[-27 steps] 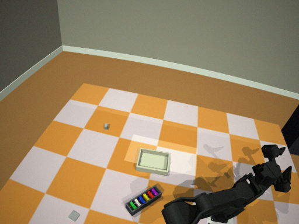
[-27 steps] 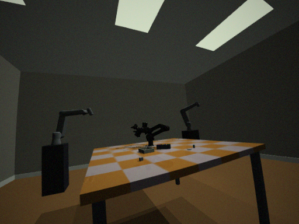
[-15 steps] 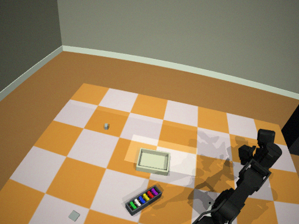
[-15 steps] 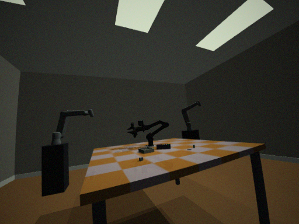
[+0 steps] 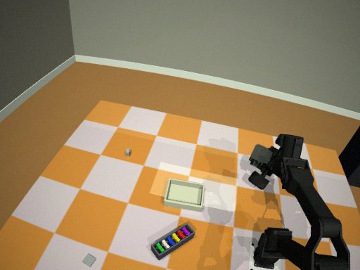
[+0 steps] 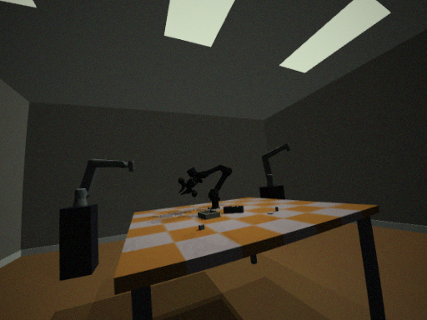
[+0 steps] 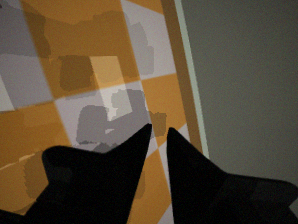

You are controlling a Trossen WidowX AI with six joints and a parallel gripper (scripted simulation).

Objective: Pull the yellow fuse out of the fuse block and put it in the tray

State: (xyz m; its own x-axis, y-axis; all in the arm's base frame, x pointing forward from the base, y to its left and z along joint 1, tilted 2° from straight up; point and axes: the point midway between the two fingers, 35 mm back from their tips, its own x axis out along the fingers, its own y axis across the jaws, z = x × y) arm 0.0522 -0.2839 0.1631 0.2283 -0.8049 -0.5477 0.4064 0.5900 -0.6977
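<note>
The yellow fuse lies 32 cm to the left of my gripper tip, 22 cm ahead of it and 13 cm below it. From my gripper tip the other things lie so: tray 24 cm ahead, 15 cm below, 14 cm to the left; then flat grey tile 46 cm to the left, 45 cm ahead, 15 cm below; then grey cube 50 cm ahead, 14 cm below, 1 cm to the left.
</note>
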